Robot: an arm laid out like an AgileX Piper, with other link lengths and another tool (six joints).
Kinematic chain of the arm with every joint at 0, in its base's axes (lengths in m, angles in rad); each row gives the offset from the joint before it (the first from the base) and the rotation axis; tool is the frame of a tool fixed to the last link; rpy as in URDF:
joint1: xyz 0 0 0.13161 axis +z
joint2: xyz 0 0 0 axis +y
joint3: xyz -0.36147 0 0.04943 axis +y
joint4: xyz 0.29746 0 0.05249 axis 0.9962 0 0.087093
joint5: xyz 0 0 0 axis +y
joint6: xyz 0.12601 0 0.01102 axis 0.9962 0 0.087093
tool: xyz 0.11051 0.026 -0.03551 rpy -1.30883 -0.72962 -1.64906
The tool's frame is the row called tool.
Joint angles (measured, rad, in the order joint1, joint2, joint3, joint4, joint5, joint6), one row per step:
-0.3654 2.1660 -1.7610 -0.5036 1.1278 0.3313
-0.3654 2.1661 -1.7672 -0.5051 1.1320 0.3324
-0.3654 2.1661 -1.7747 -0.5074 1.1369 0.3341
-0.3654 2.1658 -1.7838 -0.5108 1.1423 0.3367
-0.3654 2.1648 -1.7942 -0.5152 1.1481 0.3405
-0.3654 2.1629 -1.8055 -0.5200 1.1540 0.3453
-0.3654 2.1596 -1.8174 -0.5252 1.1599 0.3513
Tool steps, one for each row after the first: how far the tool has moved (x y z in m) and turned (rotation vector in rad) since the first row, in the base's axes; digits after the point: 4 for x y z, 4 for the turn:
0.0007 -0.0007 0.0019 -0.0028 -0.0020 -0.0024
0.0016 -0.0017 0.0043 -0.0067 -0.0048 -0.0055
0.0027 -0.0030 0.0074 -0.0121 -0.0090 -0.0093
0.0041 -0.0046 0.0114 -0.0191 -0.0149 -0.0141
0.0057 -0.0063 0.0162 -0.0270 -0.0229 -0.0198
0.0074 -0.0082 0.0219 -0.0359 -0.0332 -0.0266

